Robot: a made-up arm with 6 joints. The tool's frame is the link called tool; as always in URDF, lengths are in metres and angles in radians. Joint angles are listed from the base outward. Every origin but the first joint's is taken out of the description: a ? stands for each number. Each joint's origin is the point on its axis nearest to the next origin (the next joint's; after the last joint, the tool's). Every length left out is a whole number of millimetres.
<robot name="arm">
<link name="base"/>
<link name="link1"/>
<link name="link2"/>
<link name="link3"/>
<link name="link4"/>
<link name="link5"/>
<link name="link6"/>
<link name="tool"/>
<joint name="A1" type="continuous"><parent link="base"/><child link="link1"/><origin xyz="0.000 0.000 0.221"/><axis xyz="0 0 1"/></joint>
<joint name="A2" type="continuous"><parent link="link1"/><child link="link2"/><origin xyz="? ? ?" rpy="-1.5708 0.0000 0.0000"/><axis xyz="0 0 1"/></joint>
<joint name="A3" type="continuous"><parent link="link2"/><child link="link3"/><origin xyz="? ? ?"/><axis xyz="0 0 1"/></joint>
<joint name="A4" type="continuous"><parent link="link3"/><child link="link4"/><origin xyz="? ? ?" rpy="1.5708 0.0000 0.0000"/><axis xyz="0 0 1"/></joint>
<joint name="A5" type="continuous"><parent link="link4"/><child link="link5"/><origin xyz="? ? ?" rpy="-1.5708 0.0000 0.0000"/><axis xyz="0 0 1"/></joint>
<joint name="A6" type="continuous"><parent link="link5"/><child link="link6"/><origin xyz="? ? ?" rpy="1.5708 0.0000 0.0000"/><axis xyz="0 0 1"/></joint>
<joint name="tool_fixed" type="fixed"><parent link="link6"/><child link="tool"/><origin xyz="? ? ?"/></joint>
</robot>
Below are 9 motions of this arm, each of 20 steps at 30 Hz.
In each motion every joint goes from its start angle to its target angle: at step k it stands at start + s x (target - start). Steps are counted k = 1, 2, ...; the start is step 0. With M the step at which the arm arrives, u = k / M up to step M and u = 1 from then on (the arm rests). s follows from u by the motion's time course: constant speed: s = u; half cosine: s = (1 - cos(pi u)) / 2; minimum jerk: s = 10 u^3 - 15 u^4 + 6 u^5.
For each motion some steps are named. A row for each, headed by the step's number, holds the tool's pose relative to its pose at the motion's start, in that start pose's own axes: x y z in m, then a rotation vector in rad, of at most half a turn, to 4 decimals.
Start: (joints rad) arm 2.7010 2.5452 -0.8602 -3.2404 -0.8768 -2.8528
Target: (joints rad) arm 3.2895 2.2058 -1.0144 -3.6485 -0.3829 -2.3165
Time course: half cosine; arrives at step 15
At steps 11, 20:
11: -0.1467 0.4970 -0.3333 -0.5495 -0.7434 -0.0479
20: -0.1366 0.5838 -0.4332 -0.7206 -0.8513 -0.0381

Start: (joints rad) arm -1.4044 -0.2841 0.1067 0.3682 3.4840 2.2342
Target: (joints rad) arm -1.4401 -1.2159 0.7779 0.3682 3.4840 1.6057
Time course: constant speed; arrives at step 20
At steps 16, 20:
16: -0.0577 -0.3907 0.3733 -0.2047 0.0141 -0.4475
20: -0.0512 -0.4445 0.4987 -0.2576 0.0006 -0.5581

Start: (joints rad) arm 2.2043 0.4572 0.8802 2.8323 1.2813 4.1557
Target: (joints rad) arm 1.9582 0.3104 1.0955 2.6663 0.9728 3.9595
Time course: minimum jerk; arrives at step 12
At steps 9, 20:
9: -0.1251 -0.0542 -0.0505 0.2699 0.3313 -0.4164
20: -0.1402 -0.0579 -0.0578 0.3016 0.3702 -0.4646

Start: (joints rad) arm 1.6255 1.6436 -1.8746 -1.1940 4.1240 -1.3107
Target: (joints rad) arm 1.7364 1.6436 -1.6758 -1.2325 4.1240 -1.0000
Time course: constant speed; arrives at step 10
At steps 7, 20:
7: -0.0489 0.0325 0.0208 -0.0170 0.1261 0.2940
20: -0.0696 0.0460 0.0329 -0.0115 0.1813 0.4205

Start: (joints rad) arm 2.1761 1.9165 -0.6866 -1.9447 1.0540 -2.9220
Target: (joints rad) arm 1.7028 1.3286 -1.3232 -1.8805 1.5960 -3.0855
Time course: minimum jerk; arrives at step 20
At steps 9, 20:
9: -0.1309 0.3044 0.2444 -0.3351 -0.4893 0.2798
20: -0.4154 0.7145 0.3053 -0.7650 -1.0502 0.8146

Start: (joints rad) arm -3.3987 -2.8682 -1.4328 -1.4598 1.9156 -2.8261
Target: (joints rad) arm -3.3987 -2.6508 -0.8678 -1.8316 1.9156 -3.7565
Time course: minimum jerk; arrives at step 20
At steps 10, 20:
10: -0.1231 -0.0985 0.0471 -0.3111 0.0186 -0.7681
20: -0.2770 -0.1640 0.1015 -0.6525 -0.0336 -1.5187

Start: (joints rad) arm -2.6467 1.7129 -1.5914 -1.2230 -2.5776 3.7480
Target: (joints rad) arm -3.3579 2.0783 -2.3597 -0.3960 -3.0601 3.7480
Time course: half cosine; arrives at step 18
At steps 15, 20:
15: 0.5003 0.0637 0.0872 0.5675 0.4801 -0.1731
20: 0.5263 0.0764 0.1007 0.6045 0.5310 -0.1761

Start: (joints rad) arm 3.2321 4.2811 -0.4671 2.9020 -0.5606 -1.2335
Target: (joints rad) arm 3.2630 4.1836 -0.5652 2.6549 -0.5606 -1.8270
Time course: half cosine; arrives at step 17
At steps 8, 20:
8: -0.0134 0.0759 -0.0233 -0.1003 -0.0761 -0.3556
20: -0.0284 0.1645 -0.0597 -0.1906 -0.2149 -0.7747

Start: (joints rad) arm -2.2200 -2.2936 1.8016 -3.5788 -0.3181 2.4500
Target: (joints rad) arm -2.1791 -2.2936 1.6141 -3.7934 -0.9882 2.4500
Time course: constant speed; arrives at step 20
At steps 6, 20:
6: 0.0172 -0.0181 -0.0079 -0.0593 0.1502 -0.0366
20: 0.0614 -0.0647 -0.0445 -0.1737 0.5296 -0.0727

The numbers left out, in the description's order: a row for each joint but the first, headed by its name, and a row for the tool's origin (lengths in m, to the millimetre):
A2: 0.000 0.031 0.000
A3: 0.000 -0.659 0.000
A4: 0.000 -0.430 0.000
A5: 0.000 0.000 0.000
A6: 0.000 -0.125 0.000
tool: 0.000 0.000 0.000

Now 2 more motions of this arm.
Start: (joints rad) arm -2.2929 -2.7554 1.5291 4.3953 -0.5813 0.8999
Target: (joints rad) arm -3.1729 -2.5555 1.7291 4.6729 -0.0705 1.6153
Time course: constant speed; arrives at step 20
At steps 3, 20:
3: -0.0456 0.0644 0.0583 -0.0602 -0.0160 0.1126
20: -0.2650 0.5576 0.1726 -0.3746 0.1731 0.5949

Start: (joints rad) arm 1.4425 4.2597 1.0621 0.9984 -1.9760 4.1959
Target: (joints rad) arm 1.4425 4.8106 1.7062 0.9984 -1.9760 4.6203
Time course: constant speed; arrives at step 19
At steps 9, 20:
9: 0.2138 0.1617 -0.2014 -0.2035 -0.2938 -0.2384
20: 0.5088 0.2049 -0.3498 -0.4861 -0.5571 -0.5189

